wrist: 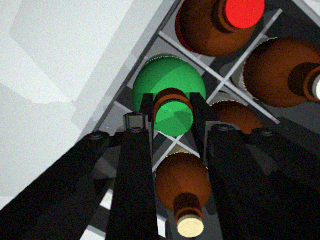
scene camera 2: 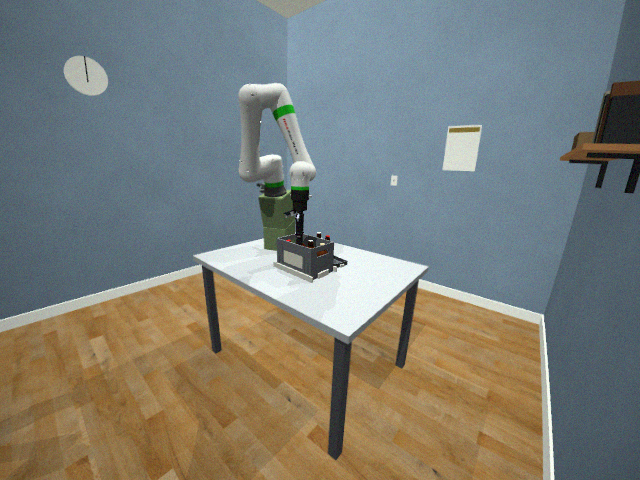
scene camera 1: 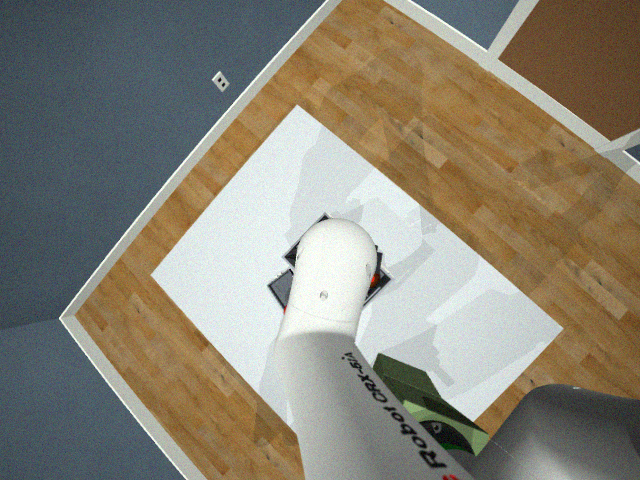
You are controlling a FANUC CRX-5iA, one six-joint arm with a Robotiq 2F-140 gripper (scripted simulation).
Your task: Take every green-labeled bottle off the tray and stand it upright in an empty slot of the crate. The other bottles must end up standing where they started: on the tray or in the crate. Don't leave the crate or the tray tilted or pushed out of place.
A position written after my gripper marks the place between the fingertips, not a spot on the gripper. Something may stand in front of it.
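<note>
My gripper is visible (wrist: 171, 108). A crate (scene camera 2: 303, 259) is present, and it appears also at (wrist: 290, 122). A green-labeled bottle (wrist: 171, 79) is in the scene too.
</note>
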